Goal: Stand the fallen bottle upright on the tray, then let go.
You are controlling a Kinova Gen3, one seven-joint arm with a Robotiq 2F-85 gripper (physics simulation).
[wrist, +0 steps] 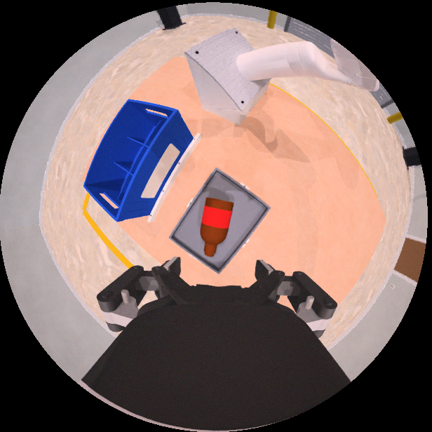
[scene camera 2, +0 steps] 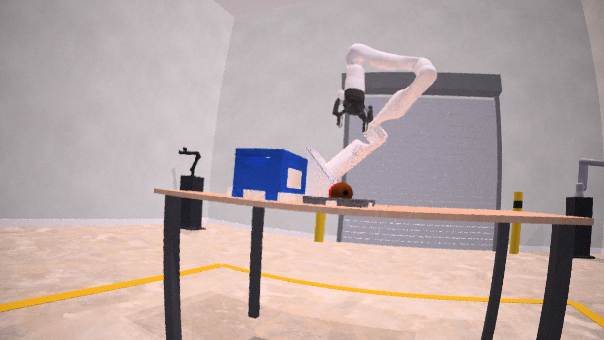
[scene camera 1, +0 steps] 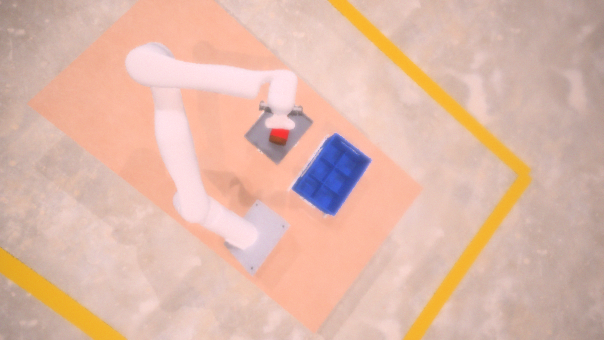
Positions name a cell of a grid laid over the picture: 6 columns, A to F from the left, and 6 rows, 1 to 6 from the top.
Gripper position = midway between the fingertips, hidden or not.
Observation:
I see my gripper (scene camera 2: D3) and a brown bottle (wrist: D4).
My gripper also shows in the wrist view (wrist: D4).

